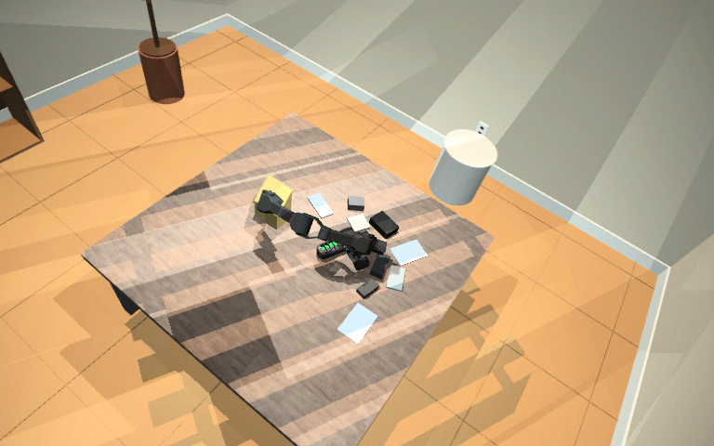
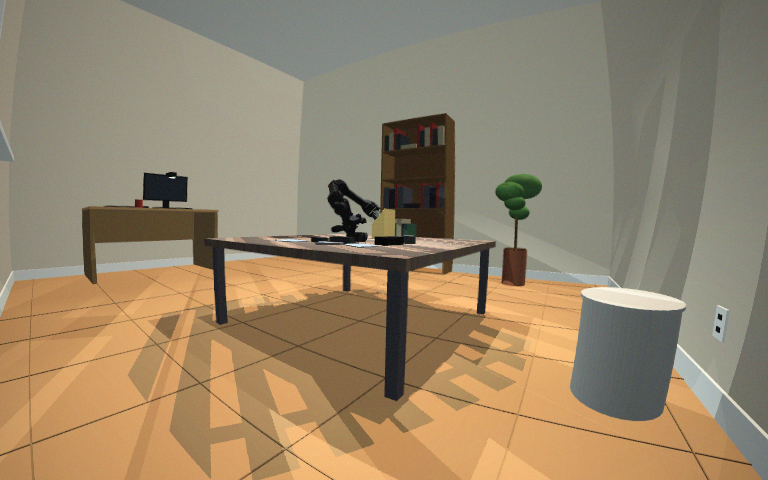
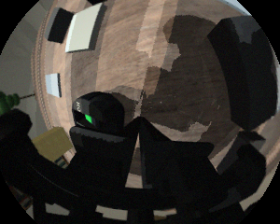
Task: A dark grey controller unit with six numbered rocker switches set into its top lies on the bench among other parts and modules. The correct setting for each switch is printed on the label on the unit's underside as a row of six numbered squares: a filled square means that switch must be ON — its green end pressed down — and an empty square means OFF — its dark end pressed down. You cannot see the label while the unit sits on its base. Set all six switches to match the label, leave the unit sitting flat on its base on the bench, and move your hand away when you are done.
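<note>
Now: the cream card 9 cm behind my gripper tip and 17 cm to the left of it. Also, from my gripper tip: dark box: 24 cm to the left, 1 cm above; then grey plate: 22 cm ahead, 6 cm to the left.
</note>
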